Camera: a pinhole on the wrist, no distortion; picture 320 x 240 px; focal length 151.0 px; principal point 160.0 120.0 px. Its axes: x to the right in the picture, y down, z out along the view. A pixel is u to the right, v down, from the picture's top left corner.
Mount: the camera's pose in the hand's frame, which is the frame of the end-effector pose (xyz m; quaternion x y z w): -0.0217 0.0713 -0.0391 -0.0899 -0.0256 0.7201 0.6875
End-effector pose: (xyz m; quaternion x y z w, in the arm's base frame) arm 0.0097 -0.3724 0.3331 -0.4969 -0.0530 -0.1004 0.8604
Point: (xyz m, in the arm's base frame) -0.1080 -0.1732 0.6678
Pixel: 26 123
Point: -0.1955 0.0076 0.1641
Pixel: 246 208
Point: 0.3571 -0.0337 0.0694
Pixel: outside the picture
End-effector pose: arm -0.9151 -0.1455 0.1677 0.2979 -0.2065 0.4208 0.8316
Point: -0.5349 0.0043 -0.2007
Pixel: behind the camera
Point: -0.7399 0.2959 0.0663
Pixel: behind the camera
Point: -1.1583 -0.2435 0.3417
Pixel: 224 130
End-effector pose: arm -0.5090 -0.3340 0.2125 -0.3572 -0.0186 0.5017 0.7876
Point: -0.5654 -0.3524 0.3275
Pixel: 38 166
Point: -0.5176 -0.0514 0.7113
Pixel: 61 75
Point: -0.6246 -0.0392 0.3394
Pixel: 149 16
